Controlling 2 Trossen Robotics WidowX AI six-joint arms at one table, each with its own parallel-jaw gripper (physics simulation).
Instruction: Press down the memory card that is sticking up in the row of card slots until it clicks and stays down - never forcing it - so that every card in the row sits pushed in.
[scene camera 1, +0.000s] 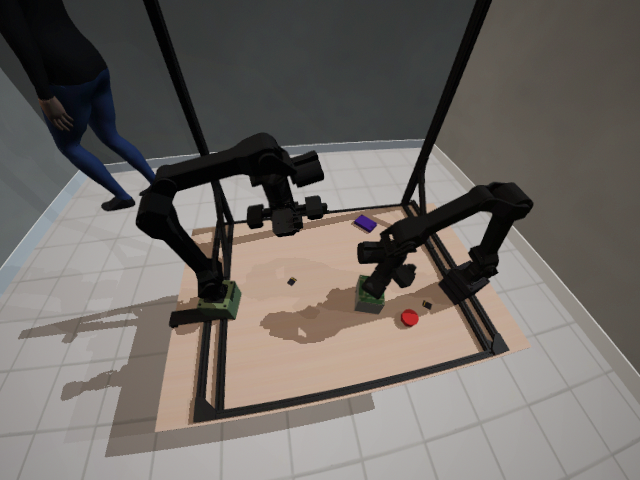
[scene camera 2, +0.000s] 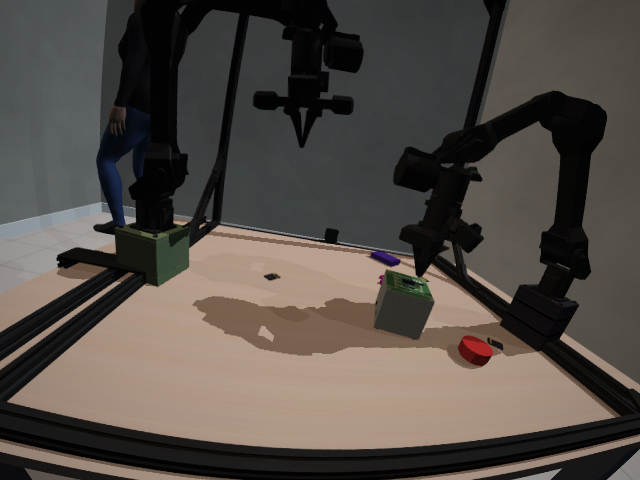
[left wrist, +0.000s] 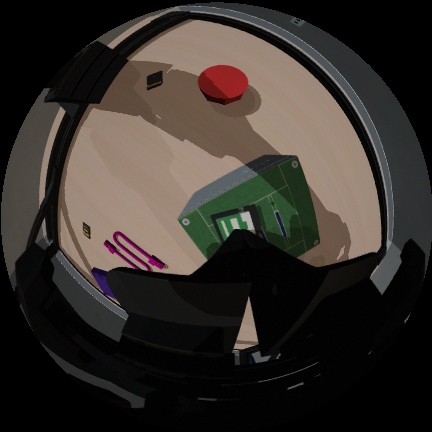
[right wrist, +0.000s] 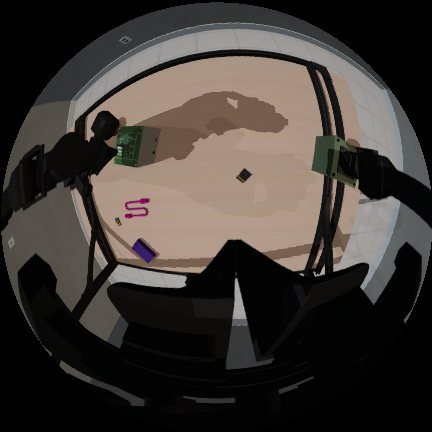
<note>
My left gripper is shut, holding nothing. Also in view: a red round button. My right gripper is shut and holds nothing.
My left gripper also shows in scene camera 1, in the left wrist view and in the right wrist view. My right gripper shows as well in scene camera 1 and in the right wrist view.
</note>
